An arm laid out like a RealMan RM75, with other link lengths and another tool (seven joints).
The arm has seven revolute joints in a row. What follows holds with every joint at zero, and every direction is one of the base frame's. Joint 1 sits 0.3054 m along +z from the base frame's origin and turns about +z. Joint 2 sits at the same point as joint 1 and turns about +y. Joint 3 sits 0.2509 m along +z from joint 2 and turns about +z. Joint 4 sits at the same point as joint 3 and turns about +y. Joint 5 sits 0.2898 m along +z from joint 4 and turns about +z. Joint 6 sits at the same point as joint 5 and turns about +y. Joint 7 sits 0.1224 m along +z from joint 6 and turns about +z. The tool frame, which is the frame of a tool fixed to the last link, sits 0.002 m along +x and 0.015 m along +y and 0.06 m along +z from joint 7; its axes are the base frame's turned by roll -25.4, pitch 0 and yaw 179.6 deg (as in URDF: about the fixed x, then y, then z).
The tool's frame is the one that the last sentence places.
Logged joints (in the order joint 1, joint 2, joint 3, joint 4, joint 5, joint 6, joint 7), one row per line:
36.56 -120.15 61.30 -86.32 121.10 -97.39 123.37
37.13 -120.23 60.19 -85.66 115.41 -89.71 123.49
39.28 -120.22 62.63 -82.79 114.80 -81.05 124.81
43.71 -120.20 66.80 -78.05 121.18 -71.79 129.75
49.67 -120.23 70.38 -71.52 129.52 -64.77 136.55
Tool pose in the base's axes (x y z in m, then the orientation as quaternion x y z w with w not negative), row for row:
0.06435 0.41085 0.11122 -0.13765 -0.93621 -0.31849 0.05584
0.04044 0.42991 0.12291 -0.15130 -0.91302 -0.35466 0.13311
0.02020 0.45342 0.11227 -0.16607 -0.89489 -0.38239 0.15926
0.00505 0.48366 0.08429 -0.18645 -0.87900 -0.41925 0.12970
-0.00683 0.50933 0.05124 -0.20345 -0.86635 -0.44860 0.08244
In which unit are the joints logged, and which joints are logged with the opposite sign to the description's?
The joints are logged in degrees. Opposite sign: joint 2, joint 3, joint 5.
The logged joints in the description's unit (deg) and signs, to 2 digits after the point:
36.56 120.15 -61.30 -86.32 -121.10 -97.39 123.37
37.13 120.23 -60.19 -85.66 -115.41 -89.71 123.49
39.28 120.22 -62.63 -82.79 -114.80 -81.05 124.81
43.71 120.20 -66.80 -78.05 -121.18 -71.79 129.75
49.67 120.23 -70.38 -71.52 -129.52 -64.77 136.55

